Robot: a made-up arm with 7 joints.
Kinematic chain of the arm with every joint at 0, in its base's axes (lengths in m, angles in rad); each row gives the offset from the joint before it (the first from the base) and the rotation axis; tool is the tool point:
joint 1: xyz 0 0 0.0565 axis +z
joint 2: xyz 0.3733 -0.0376 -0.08 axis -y
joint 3: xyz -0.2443 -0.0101 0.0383 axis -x
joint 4: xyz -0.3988 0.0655 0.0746 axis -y
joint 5: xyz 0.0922 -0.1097 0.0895 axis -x
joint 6: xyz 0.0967 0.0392 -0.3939 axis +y
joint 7: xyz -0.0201 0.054 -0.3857 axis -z
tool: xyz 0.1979 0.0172 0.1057
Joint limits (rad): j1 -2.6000..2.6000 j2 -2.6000..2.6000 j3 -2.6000..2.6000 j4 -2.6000..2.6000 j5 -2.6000..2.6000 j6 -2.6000..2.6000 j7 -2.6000..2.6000
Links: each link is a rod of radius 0.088 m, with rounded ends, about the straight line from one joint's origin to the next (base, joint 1, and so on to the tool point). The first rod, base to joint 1, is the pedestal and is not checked.
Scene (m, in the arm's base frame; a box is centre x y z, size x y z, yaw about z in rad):
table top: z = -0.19
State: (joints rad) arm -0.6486 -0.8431 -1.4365 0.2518 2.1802 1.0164 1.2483
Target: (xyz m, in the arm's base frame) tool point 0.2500 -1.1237 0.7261
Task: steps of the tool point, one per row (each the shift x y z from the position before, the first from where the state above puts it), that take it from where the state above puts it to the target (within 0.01 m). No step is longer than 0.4 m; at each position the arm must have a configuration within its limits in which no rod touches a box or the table.
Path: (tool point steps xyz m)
1: 0.1265 -0.2186 0.2455
2: 0.2247 -0.2340 0.1669
3: 0.2981 -0.2207 0.0572
4: 0.3343 -0.1759 -0.0663

